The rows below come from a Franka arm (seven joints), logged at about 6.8 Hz.
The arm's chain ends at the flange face. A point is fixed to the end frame.
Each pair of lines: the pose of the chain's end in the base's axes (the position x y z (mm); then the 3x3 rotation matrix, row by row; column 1 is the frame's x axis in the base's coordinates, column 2 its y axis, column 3 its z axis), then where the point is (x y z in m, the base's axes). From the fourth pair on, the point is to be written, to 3 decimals.
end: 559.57 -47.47 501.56; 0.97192 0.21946 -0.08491; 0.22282 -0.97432 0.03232; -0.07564 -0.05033 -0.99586
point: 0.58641 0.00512 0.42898
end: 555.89 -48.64 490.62; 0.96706 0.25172 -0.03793; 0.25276 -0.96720 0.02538; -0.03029 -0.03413 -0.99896
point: 0.58455 0.00446 0.41911
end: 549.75 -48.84 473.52; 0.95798 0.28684 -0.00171; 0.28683 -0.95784 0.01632; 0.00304 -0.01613 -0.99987
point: 0.57915 0.00469 0.40263
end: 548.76 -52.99 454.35; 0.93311 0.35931 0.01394; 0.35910 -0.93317 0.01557; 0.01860 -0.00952 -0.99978
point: 0.575 0.003 0.384
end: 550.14 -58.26 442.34; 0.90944 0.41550 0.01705; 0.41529 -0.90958 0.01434; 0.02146 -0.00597 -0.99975
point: 0.573 -0.001 0.372
